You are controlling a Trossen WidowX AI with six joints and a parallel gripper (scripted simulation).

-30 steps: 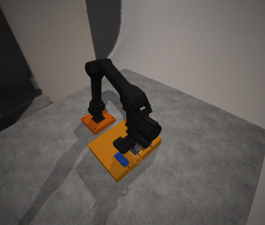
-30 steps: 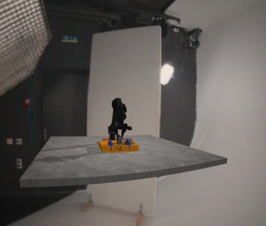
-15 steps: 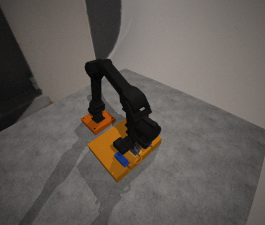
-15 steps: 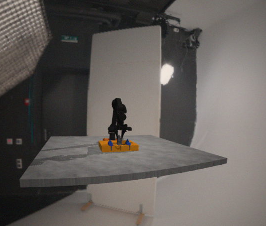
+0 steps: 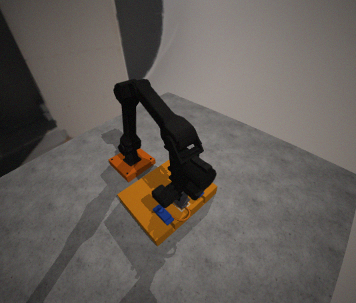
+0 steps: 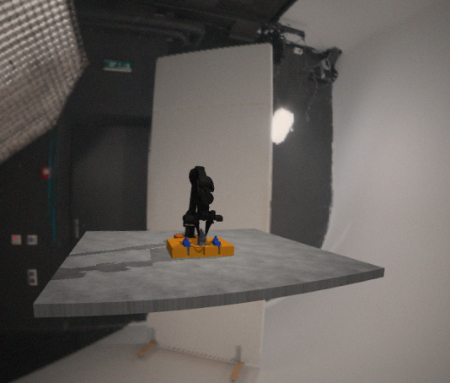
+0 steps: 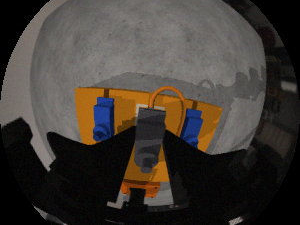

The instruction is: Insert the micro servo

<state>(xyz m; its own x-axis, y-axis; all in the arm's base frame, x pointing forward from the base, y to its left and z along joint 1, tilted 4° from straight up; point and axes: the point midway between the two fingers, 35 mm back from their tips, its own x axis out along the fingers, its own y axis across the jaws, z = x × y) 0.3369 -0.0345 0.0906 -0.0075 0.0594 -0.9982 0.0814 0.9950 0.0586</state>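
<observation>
Now: the orange deck 12 cm behind my gripper tip, 1 cm to the left of it and 7 cm below it.
</observation>
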